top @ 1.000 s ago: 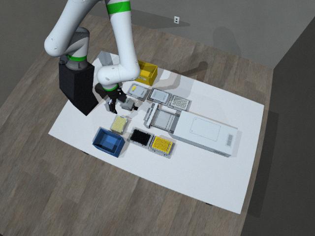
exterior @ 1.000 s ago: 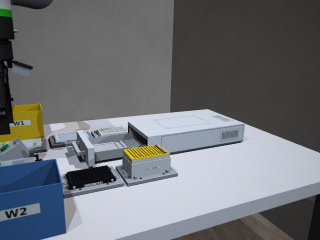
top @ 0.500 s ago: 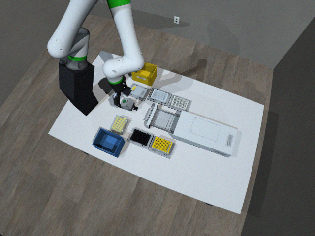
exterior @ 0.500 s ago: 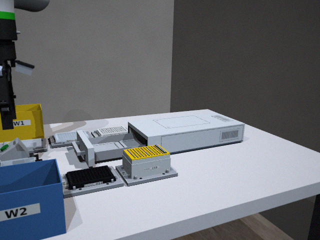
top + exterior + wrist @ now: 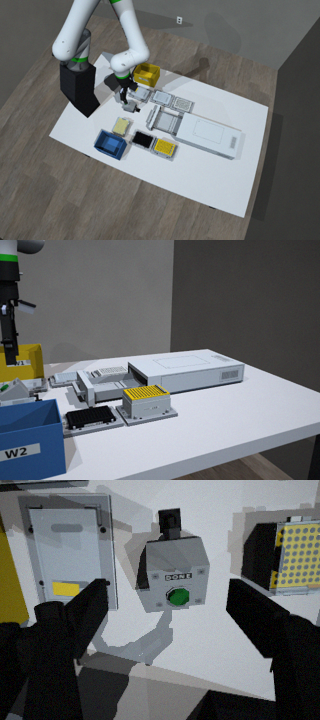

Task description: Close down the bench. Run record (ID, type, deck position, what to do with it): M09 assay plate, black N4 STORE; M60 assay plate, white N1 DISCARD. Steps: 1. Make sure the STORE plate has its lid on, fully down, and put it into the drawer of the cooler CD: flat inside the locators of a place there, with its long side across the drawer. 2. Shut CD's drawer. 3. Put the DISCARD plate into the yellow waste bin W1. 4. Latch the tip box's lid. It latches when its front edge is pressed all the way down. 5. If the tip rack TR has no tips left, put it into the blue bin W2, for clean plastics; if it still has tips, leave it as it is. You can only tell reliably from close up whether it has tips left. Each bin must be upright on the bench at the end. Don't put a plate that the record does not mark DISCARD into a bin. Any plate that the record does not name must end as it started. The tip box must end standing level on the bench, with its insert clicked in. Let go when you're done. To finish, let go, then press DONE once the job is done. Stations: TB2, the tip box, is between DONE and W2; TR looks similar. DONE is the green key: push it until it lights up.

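My gripper is now 30 mm short of the deck nest, 130 mm to the right of it and 170 mm above it. From my hand the other things lie so: yellow insert: 10 mm behind, 200 mm to the right, 120 mm below; yellow bin W1: 30 mm ahead, 290 mm to the left, 130 mm below; green done key: 30 mm behind, 10 mm to the right, 110 mm below.
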